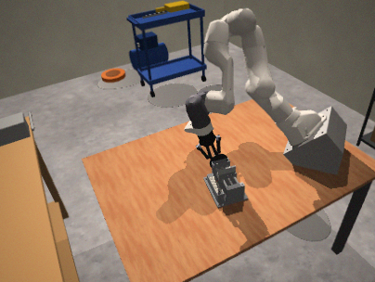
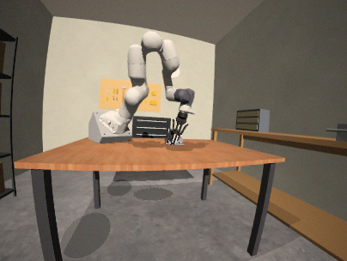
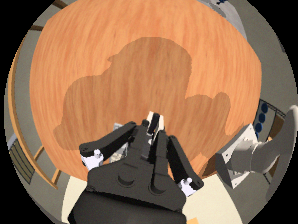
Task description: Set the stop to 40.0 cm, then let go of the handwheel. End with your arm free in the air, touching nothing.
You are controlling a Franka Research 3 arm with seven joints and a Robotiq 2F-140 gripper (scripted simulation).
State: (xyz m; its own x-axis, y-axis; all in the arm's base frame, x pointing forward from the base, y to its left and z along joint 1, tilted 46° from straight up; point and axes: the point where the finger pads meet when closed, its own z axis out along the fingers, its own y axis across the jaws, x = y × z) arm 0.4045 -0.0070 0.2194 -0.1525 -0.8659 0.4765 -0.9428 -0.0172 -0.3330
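The handwheel is 20 mm to the left of my hand and 10 mm below it.
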